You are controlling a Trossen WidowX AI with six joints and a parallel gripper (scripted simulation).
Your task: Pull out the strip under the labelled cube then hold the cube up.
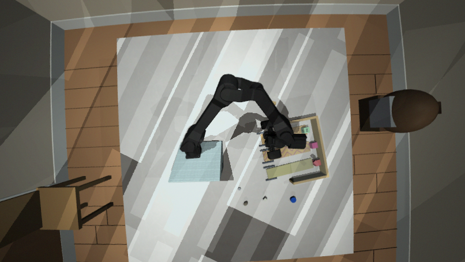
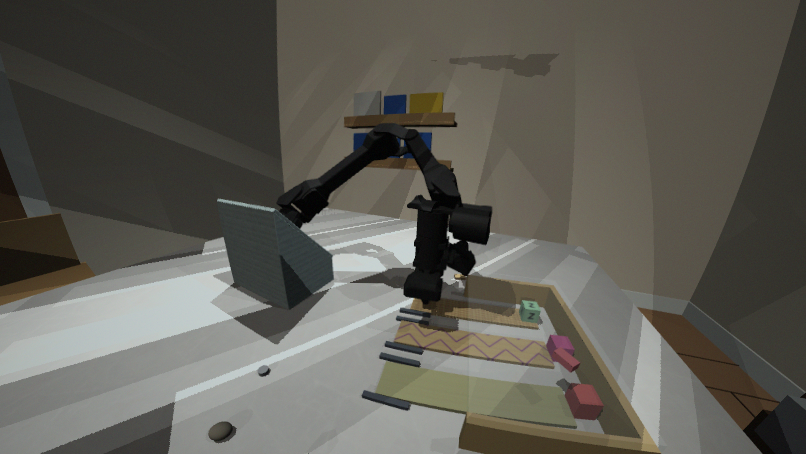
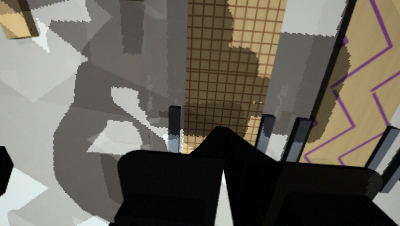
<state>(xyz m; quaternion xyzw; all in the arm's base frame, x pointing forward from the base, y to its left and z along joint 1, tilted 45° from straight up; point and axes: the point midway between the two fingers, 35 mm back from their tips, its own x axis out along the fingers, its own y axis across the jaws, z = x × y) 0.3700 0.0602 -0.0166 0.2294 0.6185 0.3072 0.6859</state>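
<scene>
Right now my gripper tip is 100 mm short of the tan checked strip and 10 mm to the right of it. From my gripper tip the other things lie so: blue ball (350 mm to the right, 120 mm ahead); then green labelled cube (210 mm ahead, 30 mm to the left, 20 mm above); then pebble (350 mm to the right, 140 mm behind).
</scene>
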